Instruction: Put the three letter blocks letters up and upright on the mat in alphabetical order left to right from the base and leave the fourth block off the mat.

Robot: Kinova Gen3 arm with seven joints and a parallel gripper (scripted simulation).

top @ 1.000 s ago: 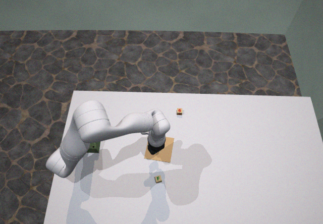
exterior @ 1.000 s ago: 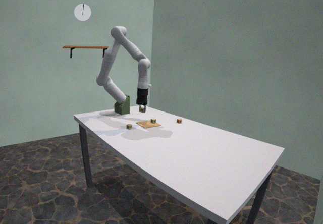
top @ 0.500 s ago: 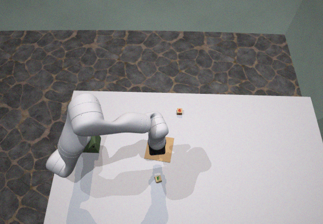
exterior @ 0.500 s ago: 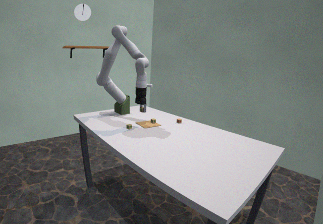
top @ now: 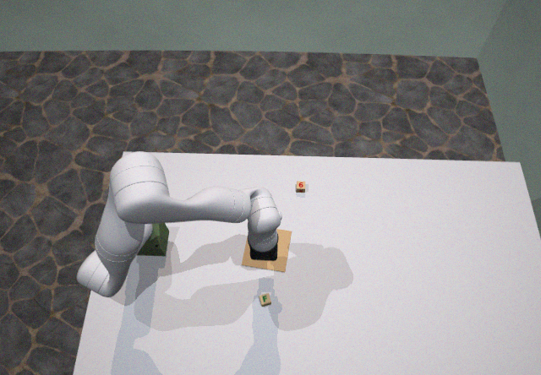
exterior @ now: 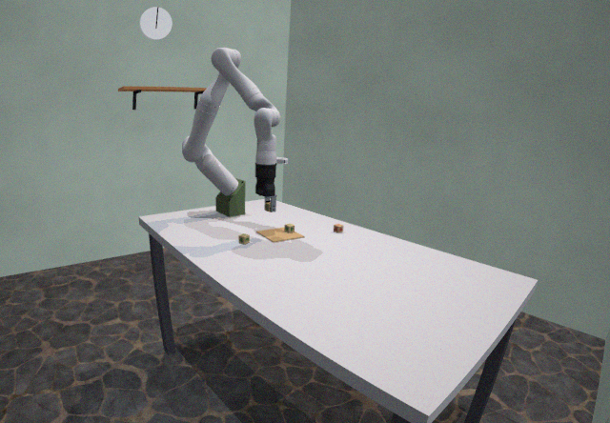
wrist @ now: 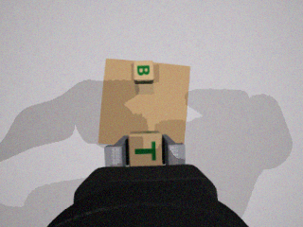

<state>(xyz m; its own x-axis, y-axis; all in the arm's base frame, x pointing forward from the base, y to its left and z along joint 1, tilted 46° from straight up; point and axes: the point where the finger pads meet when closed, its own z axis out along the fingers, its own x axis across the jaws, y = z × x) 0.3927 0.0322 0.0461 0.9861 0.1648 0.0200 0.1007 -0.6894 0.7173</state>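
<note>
My hand is 120 mm above the tan mat, 50 mm to the right of it and 10 mm past it. Round my hand: 6 block: 280 mm to the left, 110 mm below, 70 mm ahead; B block: 100 mm to the left, 100 mm below, 10 mm behind; F block: 120 mm to the right, 110 mm below, 20 mm ahead.
</note>
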